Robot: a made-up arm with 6 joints.
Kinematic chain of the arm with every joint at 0, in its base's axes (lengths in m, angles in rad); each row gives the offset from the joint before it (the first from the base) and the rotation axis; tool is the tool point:
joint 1: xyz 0 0 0.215 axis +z
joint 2: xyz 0 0 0 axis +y
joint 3: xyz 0 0 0.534 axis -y
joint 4: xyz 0 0 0 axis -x
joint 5: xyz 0.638 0 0 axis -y
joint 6: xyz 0 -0.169 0 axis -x
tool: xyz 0 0 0
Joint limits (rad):
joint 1: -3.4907..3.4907
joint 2: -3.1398..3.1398
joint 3: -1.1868..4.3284
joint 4: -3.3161..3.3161
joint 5: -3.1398..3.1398
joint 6: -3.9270..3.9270
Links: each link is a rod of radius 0.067 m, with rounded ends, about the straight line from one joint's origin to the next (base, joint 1, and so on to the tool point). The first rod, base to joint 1, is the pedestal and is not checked.
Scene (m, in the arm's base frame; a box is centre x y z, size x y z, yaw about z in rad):
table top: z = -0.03
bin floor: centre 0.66 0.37 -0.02 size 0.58 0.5 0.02 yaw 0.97
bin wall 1: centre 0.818 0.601 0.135 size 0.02 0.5 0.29 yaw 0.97
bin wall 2: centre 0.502 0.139 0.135 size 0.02 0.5 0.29 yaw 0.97
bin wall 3: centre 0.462 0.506 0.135 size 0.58 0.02 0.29 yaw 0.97
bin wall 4: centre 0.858 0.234 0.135 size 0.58 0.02 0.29 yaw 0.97
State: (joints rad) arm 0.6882 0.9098 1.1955 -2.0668 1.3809 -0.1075
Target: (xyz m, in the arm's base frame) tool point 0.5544 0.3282 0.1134
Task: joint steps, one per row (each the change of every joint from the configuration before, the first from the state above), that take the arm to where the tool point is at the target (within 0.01 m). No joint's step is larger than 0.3 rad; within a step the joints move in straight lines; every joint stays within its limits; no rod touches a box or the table.
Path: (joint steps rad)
1: -0.0188 -0.1218 -0.2301 0.0264 0.1110 0.0294
2: -0.0188 -0.1219 -0.2301 0.0264 0.1110 0.0295
3: -0.0188 -0.1218 -0.2301 0.0263 0.1110 0.0294
4: -0.0600 0.0066 -0.2309 0.0323 -0.1110 -0.0294
5: -0.0600 0.0066 -0.2309 0.0323 -0.1110 -0.0295
6: -0.0599 0.0066 -0.2309 0.0323 -0.1110 -0.0294

